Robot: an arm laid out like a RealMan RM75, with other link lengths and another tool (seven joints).
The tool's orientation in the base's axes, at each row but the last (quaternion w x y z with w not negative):
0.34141, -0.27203, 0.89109, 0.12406
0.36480, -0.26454, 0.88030, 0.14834
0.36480, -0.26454, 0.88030, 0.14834
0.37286, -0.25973, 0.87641, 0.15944
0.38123, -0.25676, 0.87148, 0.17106
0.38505, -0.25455, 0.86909, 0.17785
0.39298, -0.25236, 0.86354, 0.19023
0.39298, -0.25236, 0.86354, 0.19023
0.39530, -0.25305, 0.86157, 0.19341
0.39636, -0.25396, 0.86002, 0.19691
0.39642, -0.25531, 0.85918, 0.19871
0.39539, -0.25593, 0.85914, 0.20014
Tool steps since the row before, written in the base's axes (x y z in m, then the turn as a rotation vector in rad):
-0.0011, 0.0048, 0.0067, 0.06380, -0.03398, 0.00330
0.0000, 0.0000, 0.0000, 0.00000, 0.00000, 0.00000
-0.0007, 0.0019, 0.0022, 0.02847, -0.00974, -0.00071
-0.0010, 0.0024, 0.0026, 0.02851, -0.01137, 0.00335
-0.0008, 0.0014, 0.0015, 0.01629, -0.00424, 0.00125
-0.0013, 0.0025, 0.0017, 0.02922, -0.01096, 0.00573
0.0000, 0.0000, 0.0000, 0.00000, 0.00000, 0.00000
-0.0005, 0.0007, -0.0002, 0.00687, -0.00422, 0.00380
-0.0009, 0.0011, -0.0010, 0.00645, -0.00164, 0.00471
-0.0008, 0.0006, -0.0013, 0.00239, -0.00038, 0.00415
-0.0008, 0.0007, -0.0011, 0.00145, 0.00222, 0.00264
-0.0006, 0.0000, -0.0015, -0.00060, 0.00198, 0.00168
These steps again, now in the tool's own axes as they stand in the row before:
-0.0058, 0.0048, -0.0036, -0.02812, -0.06412, 0.01826
0.0000, 0.0000, 0.0000, 0.00000, 0.00000, 0.00000
-0.0018, 0.0021, -0.0010, -0.01291, -0.02434, 0.01212
-0.0021, 0.0028, -0.0012, -0.01538, -0.02534, 0.00864
-0.0011, 0.0017, -0.0007, -0.00900, -0.01272, 0.00649
-0.0013, 0.0030, -0.0006, -0.01777, -0.02513, 0.00771
0.0000, 0.0000, 0.0000, 0.00000, 0.00000, 0.00000
0.0002, 0.0008, 0.0002, -0.00561, -0.00690, -0.00057
0.0010, 0.0013, 0.0007, -0.00681, -0.00448, 0.00000
0.0013, 0.0008, 0.0006, -0.00447, -0.00115, -0.00134
0.0011, 0.0009, 0.0006, -0.00350, 0.00126, 0.00045
0.0015, 0.0001, 0.0006, -0.00154, 0.00216, -0.00028

